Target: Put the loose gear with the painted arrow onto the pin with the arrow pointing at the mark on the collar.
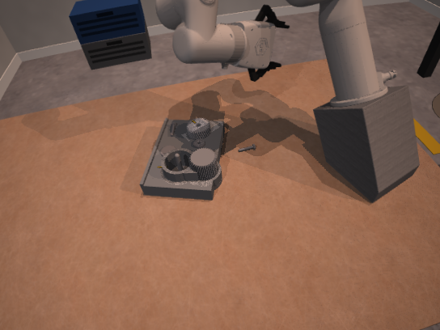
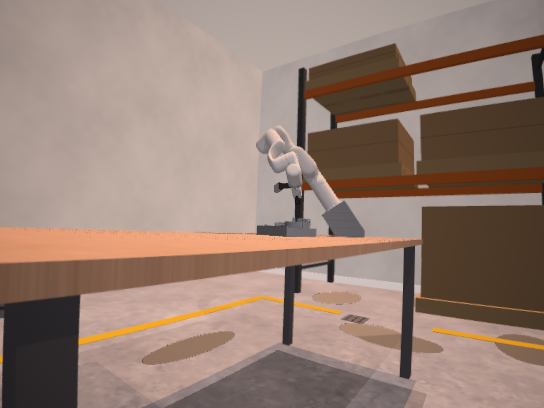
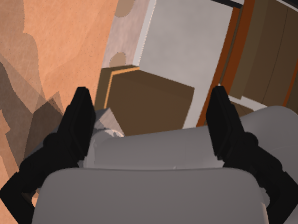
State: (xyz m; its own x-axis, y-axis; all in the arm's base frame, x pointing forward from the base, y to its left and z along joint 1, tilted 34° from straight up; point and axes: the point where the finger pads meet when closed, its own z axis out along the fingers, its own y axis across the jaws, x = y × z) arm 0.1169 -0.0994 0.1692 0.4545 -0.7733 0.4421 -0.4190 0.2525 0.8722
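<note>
Now: hand 23 cm short of the gear, 17 cm above it and 4 cm to the right of it. Also, from my hand: bolt: 22 cm below, 11 cm to the left, 11 cm ahead.
</note>
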